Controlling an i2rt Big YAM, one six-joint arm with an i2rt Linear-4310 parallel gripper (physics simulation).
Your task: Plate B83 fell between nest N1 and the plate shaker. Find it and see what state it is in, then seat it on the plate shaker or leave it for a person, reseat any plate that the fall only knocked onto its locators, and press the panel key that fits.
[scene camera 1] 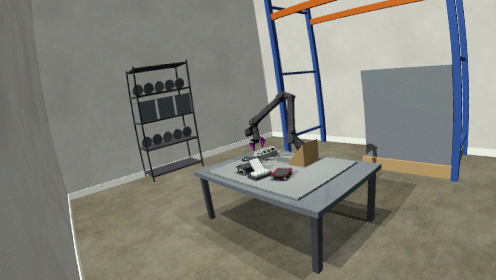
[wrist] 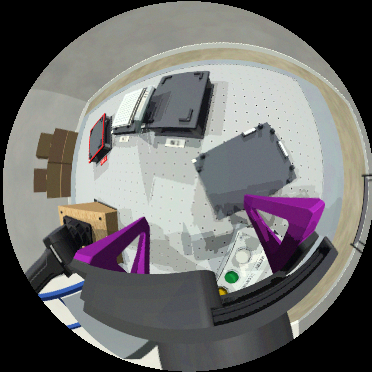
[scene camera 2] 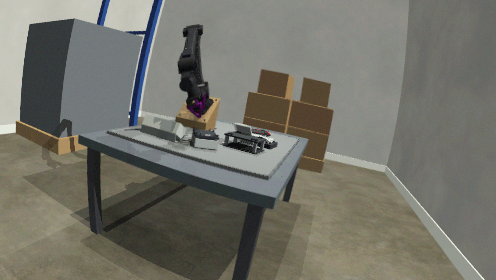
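My gripper is open and empty, above the board near the key panel. A white plate lies on a low black nest. A second pale plate stands tilted between it and the raised dark platform, which has corner brackets and bears no plate. A grey-topped device with black pegs and white clips, also without a plate, is ahead of the fingers. Labels are too small to read; the panel is partly hidden by my right finger.
A red-rimmed dark nest stands beyond the white plate. A wooden block stands by the arm base. The green key and a pale round key show on the panel.
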